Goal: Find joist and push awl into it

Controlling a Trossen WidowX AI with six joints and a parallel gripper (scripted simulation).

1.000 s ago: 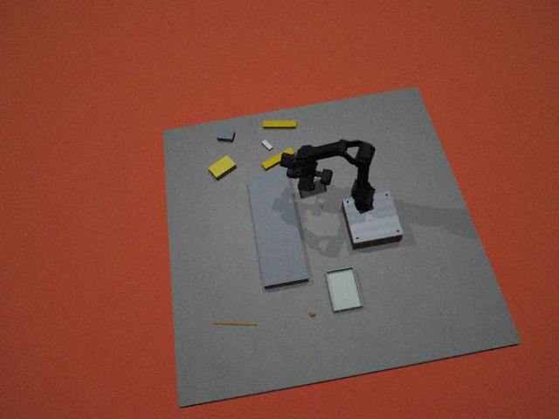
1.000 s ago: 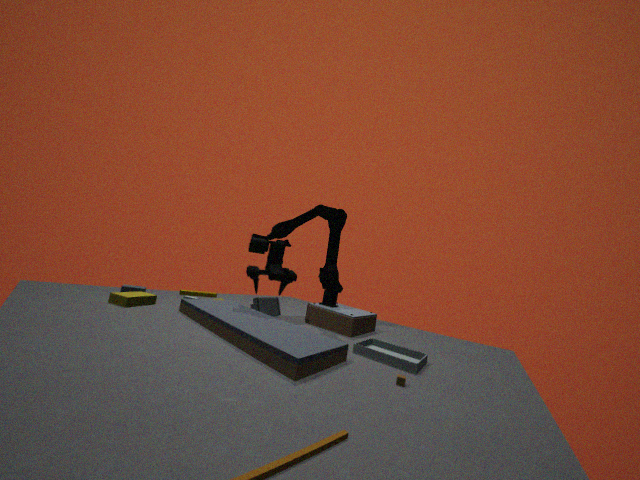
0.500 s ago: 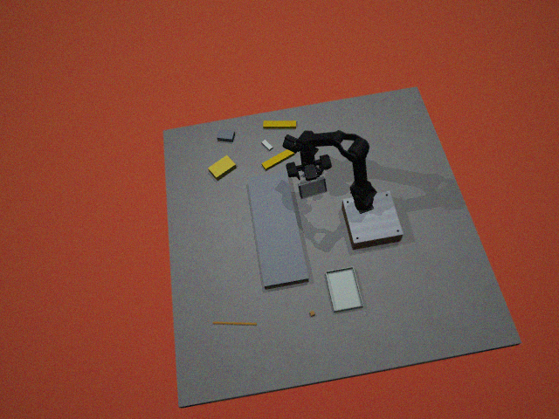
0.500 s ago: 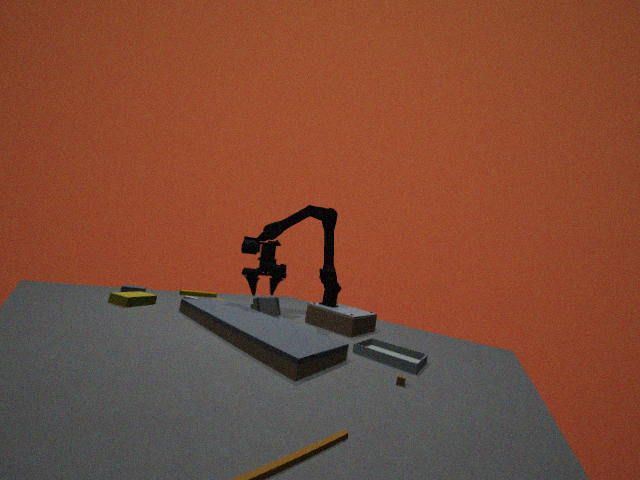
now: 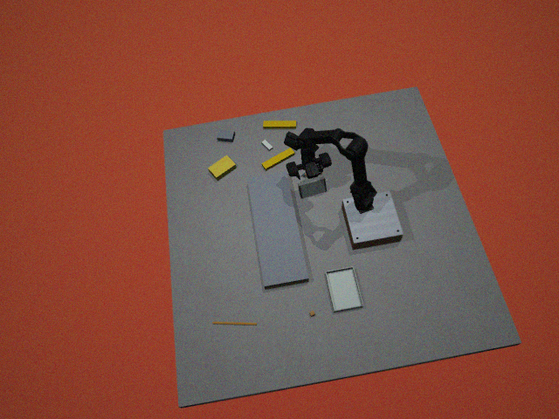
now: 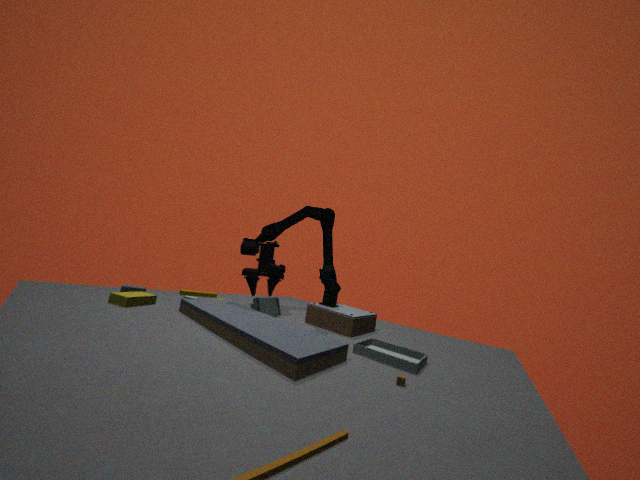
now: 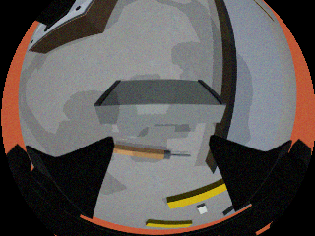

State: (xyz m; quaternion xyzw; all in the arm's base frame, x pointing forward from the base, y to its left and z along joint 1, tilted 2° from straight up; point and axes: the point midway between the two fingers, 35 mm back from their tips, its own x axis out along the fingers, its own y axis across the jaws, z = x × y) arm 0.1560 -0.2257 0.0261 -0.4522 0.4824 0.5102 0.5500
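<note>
Now: gripper tip 10 mm past the stud finder, 10 mm to the right of it and 50 mm above it. Also, from my gripper tip: white piece (110 mm ahead, 280 mm to the right, 70 mm below); awl (50 mm to the right, 60 mm below); grey block (270 mm ahead, 410 mm to the right, 60 mm below).
</note>
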